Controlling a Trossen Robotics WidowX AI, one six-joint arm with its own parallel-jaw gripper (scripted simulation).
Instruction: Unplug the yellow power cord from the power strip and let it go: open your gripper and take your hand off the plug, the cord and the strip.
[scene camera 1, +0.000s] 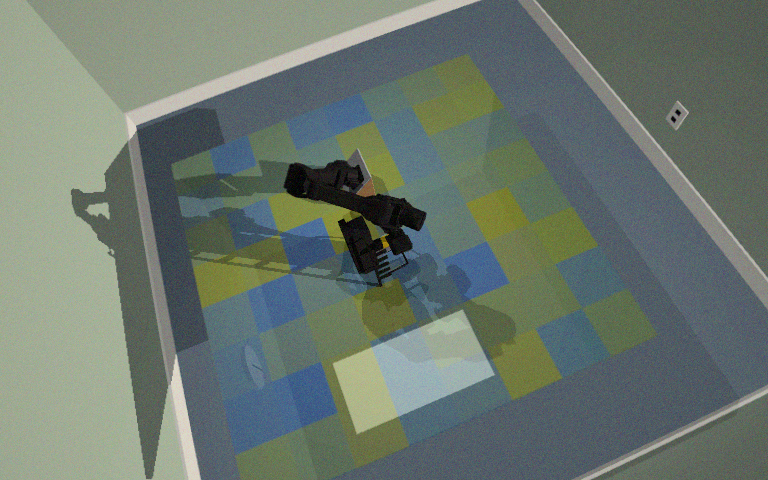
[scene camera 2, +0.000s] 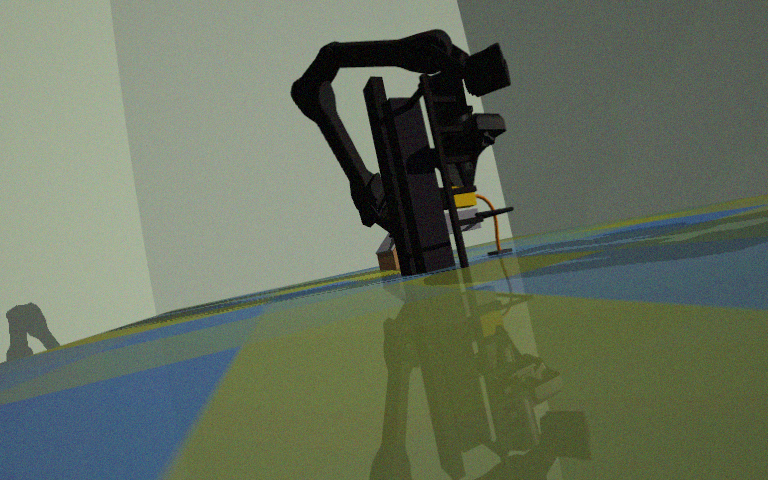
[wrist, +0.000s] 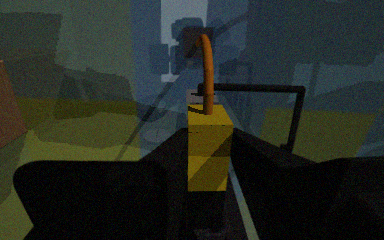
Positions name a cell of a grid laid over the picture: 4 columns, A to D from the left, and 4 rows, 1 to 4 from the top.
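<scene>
Looking through scene camera 2, I see my gripper (scene camera 2: C2), and the wrist view gives me the gripper (wrist: C3) as well.
</scene>
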